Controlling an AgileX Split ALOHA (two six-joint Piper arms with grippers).
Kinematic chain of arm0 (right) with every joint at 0, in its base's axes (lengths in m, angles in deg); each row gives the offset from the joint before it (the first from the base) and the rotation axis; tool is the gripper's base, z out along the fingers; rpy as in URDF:
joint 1: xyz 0 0 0.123 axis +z
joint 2: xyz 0 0 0 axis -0.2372 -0.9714 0
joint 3: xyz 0.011 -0.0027 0.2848 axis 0.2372 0.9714 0
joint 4: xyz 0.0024 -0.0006 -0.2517 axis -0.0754 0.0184 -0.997
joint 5: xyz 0 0 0 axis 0.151 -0.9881 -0.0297
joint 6: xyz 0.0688 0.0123 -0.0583 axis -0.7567 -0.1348 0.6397
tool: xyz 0 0 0 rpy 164.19 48.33 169.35
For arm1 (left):
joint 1: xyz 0 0 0.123 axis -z
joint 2: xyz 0 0 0 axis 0.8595 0.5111 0
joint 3: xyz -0.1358 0.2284 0.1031 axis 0.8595 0.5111 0
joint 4: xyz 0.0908 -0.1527 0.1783 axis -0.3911 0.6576 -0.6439
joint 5: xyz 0 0 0 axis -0.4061 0.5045 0.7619
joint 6: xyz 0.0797 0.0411 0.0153 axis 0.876 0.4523 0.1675
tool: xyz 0 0 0 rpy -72.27 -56.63 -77.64
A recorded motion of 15 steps. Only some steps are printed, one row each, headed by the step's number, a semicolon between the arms.
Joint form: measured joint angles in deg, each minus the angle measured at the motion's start. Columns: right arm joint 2, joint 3, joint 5, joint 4, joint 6, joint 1; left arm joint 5, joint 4, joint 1, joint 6, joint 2, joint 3.
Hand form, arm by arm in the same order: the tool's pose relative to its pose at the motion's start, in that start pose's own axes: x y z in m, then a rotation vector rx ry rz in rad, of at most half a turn. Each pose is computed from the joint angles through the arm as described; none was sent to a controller.
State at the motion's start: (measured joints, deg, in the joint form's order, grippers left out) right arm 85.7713 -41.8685 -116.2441 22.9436 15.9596 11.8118; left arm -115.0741 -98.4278 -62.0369 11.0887 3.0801 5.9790
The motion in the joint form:
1: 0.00 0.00 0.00 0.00 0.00 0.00; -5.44 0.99 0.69 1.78 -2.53 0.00
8: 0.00 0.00 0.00 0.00 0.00 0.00; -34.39 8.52 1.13 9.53 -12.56 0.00
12: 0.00 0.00 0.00 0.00 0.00 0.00; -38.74 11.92 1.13 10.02 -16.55 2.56
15: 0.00 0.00 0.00 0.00 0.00 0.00; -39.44 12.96 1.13 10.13 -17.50 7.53
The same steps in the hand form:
1: 0.0000 0.0000 0.0000 0.0000 0.0000 0.0000; 0.0080 0.0014 -0.0115 0.0083 0.0509 0.0119
8: 0.0000 0.0000 0.0000 0.0000 0.0000 0.0000; 0.0555 0.0005 -0.0619 0.0945 0.3844 0.0473
12: 0.0000 0.0000 0.0000 0.0000 0.0000 0.0000; 0.0754 -0.0044 -0.0718 0.1478 0.4351 0.0260
15: 0.0000 0.0000 0.0000 0.0000 0.0000 0.0000; 0.0978 -0.0089 -0.0625 0.1680 0.5169 0.0254

